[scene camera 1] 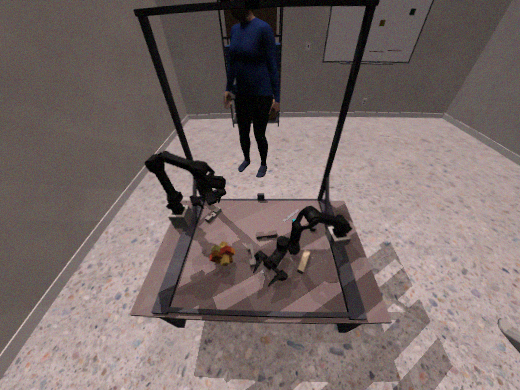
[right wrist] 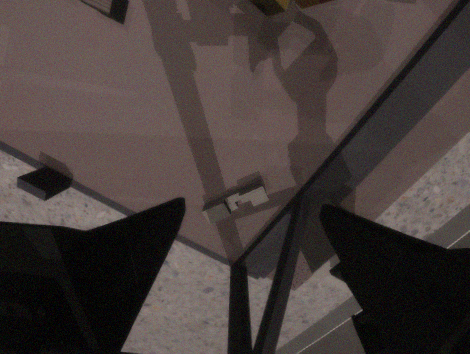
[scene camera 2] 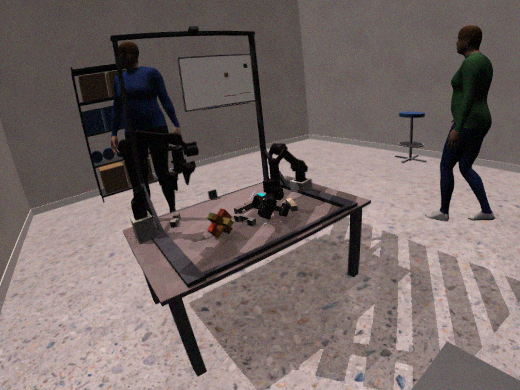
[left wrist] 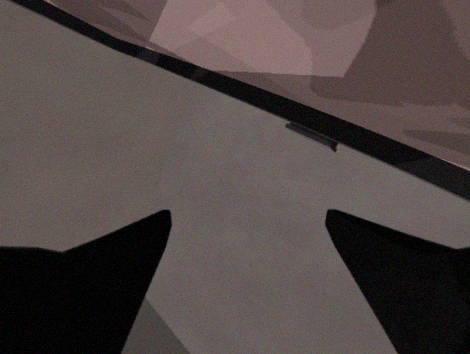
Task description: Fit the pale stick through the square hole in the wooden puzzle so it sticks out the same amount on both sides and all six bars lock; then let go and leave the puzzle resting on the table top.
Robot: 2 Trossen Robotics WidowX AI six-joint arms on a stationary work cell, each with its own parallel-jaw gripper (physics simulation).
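Frame: origin at the left arm's base, x down, y back, z left, level; centimetres.
Where they show: left gripper, between the fingertips: point(scene camera 1: 260, 279) point(scene camera 2: 271, 212) point(left wrist: 249, 217); right gripper, between the fingertips: point(scene camera 1: 211, 205) point(right wrist: 252, 207) point(scene camera 2: 182, 187); left arm's base, origin of its link: point(scene camera 1: 339, 232) point(scene camera 2: 300, 180); right arm's base, origin of its link: point(scene camera 1: 178, 210) point(scene camera 2: 140, 216).
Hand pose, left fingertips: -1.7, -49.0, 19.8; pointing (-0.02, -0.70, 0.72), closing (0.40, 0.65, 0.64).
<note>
Things, the pixels of their centre, and the offset from my left fingertips, as dx, dy, dz.
- pale stick, middle of its body: point(scene camera 2: 291, 204) point(scene camera 1: 303, 261) +7.0, +24.7, -8.5
- notched grey piece, middle of its body: point(right wrist: 234, 202) point(scene camera 2: 175, 219) point(scene camera 1: 213, 214) +7.0, -25.6, -50.6
- dark bar, middle of its body: point(scene camera 2: 244, 207) point(scene camera 1: 266, 234) +7.0, +7.6, -28.7
- thin light strip, middle of its body: point(scene camera 1: 291, 215) +8.5, +26.8, -42.4
The wooden puzzle point(scene camera 1: 222, 254) point(scene camera 2: 220, 223), a cluster of red, orange and yellow-olive bars, stands on the table left of centre; its edge shows at the top of the right wrist view point(right wrist: 272, 6). The square hole cannot be made out. The pale stick point(scene camera 1: 303, 261) point(scene camera 2: 291, 203) lies apart from it, farther right, beside the left arm. My left gripper point(scene camera 1: 264, 274) point(scene camera 2: 273, 214) point(left wrist: 249, 217) is open and empty, low between puzzle and stick. My right gripper point(scene camera 1: 206, 200) point(scene camera 2: 180, 181) point(right wrist: 252, 207) is open and empty, raised high at the back left.
A notched grey piece point(scene camera 1: 213, 215) point(scene camera 2: 174, 220) point(right wrist: 255, 196) lies at the back left. A dark bar point(scene camera 1: 266, 235) and another grey piece point(scene camera 1: 252, 257) lie near the middle. A thin light strip point(scene camera 1: 291, 216) lies behind the left arm. Black frame posts point(scene camera 1: 347, 107) rise at the back corners.
</note>
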